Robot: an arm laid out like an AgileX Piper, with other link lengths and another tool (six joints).
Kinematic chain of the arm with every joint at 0, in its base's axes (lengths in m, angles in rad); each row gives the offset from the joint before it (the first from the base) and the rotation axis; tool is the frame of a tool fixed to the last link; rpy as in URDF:
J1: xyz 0 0 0.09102 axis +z
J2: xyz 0 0 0 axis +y
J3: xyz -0.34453 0 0.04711 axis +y
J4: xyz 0.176 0 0.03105 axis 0.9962 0 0.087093
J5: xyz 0 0 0 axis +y
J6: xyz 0.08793 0 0.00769 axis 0.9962 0 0.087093
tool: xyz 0.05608 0 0.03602 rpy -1.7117 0.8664 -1.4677
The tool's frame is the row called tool.
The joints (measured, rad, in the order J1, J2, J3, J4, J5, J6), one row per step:
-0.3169, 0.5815, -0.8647, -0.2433, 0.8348, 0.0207
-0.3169, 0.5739, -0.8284, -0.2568, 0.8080, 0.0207
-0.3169, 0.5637, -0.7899, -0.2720, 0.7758, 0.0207
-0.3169, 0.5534, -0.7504, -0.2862, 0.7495, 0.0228
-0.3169, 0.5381, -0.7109, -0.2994, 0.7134, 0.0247
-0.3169, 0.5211, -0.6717, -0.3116, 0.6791, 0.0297
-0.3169, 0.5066, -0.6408, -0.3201, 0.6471, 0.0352
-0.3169, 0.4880, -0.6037, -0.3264, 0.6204, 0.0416
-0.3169, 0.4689, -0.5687, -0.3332, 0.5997, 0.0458
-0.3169, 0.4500, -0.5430, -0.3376, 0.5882, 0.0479
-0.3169, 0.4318, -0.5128, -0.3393, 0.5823, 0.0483
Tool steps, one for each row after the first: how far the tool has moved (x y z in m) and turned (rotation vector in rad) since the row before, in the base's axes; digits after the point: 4 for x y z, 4 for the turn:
0.0003, -0.0004, -0.0067, -0.0134, 0.0073, 0.0015
-0.0001, -0.0001, -0.0065, -0.0171, 0.0027, 0.0031
-0.0005, -0.0001, -0.0078, -0.0121, 0.0077, 0.0019
-0.0012, 0.0008, -0.0063, -0.0165, -0.0059, 0.0057
-0.0016, 0.0010, -0.0065, -0.0130, -0.0078, 0.0050
-0.0013, 0.0011, -0.0045, -0.0100, -0.0126, 0.0056
-0.0022, 0.0014, -0.0072, -0.0045, -0.0070, 0.0045
-0.0026, 0.0013, -0.0074, -0.0053, -0.0029, 0.0037
-0.0030, 0.0012, -0.0059, -0.0043, -0.0033, 0.0021
-0.0028, 0.0011, -0.0083, 0.0004, 0.0066, 0.0015

